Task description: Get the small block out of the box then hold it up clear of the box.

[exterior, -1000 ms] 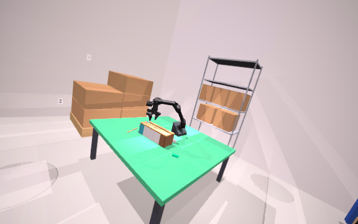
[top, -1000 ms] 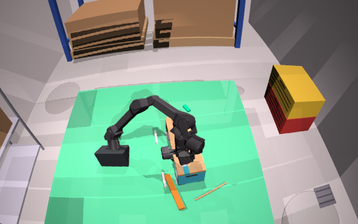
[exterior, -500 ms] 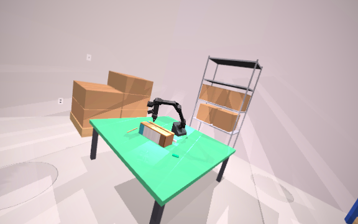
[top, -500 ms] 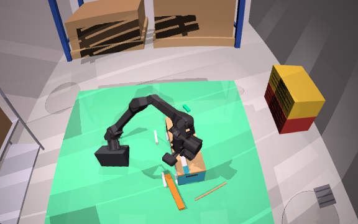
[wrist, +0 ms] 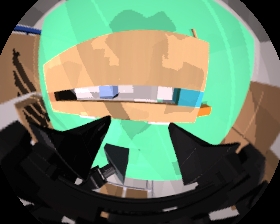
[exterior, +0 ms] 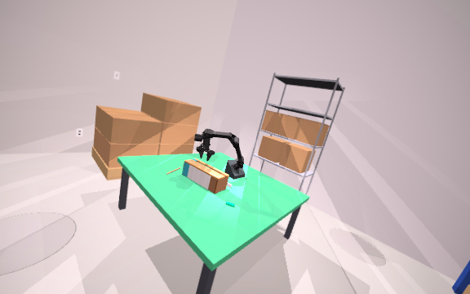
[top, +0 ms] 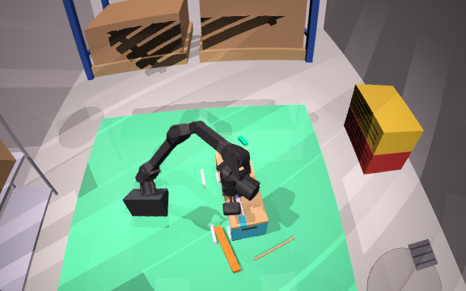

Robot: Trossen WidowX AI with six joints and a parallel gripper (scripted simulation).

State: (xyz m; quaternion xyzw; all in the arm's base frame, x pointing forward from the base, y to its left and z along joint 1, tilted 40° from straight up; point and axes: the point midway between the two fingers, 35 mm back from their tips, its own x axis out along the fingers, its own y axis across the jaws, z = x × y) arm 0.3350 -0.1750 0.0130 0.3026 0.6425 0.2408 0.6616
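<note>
The wooden box lies 9 cm below my gripper tip, 8 cm to the left of it and 2 cm ahead of it. The rest, counted from my gripper tip: small block (8 cm to the left, 7 cm below, 3 cm ahead); thin wooden rod (18 cm to the right, 15 cm below, 15 cm ahead); orange bar (15 cm to the right, 14 cm below, 4 cm behind).
</note>
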